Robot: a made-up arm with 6 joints.
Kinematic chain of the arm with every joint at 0, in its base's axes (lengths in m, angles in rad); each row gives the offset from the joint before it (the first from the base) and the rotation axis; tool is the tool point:
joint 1: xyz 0 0 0.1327 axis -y
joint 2: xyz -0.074 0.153 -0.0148 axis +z
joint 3: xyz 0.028 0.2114 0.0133 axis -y
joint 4: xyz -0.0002 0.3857 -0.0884 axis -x
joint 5: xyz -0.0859 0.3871 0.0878 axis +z
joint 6: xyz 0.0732 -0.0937 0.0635 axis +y
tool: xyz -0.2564 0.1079 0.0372
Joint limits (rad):
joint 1: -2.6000..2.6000
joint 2: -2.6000..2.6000
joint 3: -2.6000..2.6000
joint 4: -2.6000..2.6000
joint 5: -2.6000..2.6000
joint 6: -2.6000..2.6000
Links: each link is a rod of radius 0.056 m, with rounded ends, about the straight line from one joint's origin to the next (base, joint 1, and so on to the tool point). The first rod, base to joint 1, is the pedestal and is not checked.
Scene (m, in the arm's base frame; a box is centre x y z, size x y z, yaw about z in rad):
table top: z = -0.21
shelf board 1: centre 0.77 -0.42 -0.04 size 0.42 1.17 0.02 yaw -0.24
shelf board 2: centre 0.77 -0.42 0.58 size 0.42 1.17 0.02 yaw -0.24
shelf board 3: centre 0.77 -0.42 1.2 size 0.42 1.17 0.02 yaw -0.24
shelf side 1: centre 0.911 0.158 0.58 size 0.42 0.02 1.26 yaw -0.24
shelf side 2: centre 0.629 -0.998 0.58 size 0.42 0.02 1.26 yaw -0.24
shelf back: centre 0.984 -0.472 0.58 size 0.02 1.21 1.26 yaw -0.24
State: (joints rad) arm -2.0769 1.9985 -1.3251 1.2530 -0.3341 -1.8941
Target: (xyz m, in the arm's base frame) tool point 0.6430 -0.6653 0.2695
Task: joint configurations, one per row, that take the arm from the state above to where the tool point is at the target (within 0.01 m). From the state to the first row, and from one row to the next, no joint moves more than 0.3 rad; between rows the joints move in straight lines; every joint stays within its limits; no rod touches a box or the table.
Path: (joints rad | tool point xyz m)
1: -2.1777 2.1486 -1.4010 1.3759 -0.4834 -1.7718 | 0.1135 -0.5111 0.4326
2: -2.2786 2.2988 -1.4769 1.4988 -0.6327 -1.6496 | 0.1017 -0.5142 0.2708
3: -2.4939 2.1486 -1.5988 1.2279 -0.5512 -1.3944 | 0.3437 -0.5920 0.2695
4: -2.5469 2.1712 -1.6572 0.9451 -0.5474 -1.2027 | 0.4861 -0.6528 0.2635
5: -2.6000 2.1938 -1.7157 0.6622 -0.5436 -1.0109 | 0.6430 -0.6653 0.2695

